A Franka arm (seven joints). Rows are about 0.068 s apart.
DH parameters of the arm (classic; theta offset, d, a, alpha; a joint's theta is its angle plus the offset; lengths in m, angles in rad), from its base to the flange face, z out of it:
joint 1: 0 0.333 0 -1.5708
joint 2: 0 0 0 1.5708
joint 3: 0 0.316 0.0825 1.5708
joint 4: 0 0 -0.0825 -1.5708
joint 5: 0 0.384 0 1.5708
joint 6: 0 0 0.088 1.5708
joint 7: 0 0.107 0 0
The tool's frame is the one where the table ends.
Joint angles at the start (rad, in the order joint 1, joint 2, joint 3, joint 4, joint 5, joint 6, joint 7):
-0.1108, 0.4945, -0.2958, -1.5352, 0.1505, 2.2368, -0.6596
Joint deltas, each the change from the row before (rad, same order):
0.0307, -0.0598, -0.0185, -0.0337, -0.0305, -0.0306, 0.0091
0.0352, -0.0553, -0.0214, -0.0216, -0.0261, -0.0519, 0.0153
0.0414, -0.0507, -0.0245, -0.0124, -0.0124, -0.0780, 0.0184
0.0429, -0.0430, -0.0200, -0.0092, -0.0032, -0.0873, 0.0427
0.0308, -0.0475, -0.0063, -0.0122, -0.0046, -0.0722, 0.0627
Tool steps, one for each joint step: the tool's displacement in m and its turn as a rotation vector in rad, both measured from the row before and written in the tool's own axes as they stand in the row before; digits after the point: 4 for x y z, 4 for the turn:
-0.0033, -0.0092, -0.0249, -0.0073, -0.0114, -0.0163
-0.0032, -0.0105, -0.0249, 0.0033, -0.0201, -0.0092
-0.0039, -0.0137, -0.0232, 0.0243, -0.0309, -0.0016
-0.0039, -0.0181, -0.0178, 0.0384, -0.0386, 0.0212
-0.0060, -0.0176, -0.0184, 0.0324, -0.0263, 0.0398

